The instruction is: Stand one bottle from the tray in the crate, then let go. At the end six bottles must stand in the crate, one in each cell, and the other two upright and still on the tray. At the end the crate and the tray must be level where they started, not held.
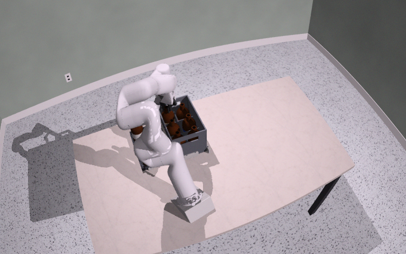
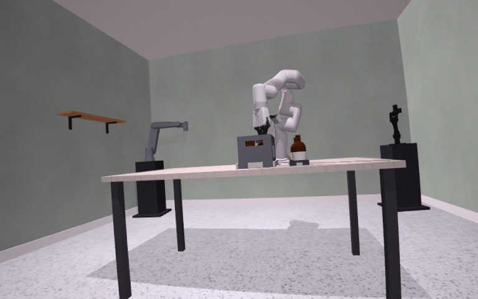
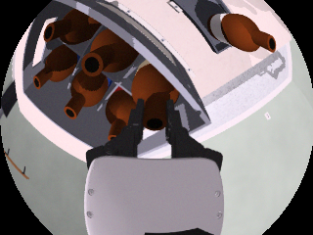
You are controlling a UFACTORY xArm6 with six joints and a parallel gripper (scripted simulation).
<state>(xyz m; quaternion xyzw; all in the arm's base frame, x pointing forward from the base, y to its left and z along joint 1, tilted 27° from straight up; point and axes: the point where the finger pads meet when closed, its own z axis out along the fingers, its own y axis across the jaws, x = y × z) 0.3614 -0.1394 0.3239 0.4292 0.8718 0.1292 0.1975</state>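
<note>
The grey crate lies 90 mm behind my hand, 30 mm to the right of it and 90 mm below it. From my hand the other things lie so: tray (60 mm behind, 190 mm to the left, 160 mm below).
</note>
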